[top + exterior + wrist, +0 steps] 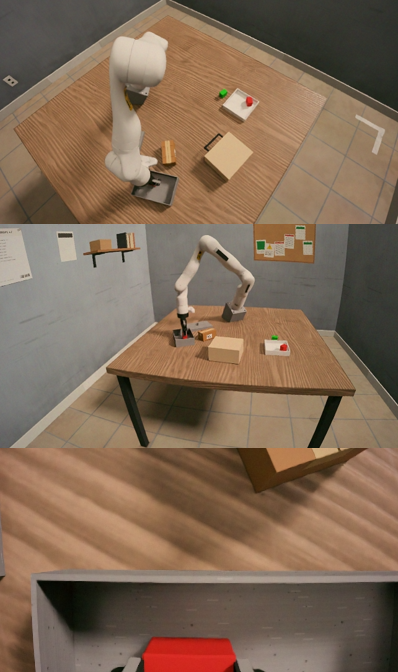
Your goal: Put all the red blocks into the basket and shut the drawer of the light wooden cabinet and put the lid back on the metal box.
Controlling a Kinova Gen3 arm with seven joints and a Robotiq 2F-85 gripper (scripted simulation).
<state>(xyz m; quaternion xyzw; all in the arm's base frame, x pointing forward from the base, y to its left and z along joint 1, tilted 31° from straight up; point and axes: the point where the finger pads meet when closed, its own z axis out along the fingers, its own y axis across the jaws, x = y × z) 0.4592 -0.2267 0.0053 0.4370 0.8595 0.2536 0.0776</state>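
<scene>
My gripper is now 30 mm short of the grey metal box, 20 mm above it and 10 mm to the right of it. The rest, counted from my hand: grey lid: 220 mm behind, 30 mm below, 20 mm to the right; then blue block: 120 mm to the left, 40 mm behind, 30 mm below; then brown cardboard box: 140 mm to the left, 70 mm behind, 10 mm below.
</scene>
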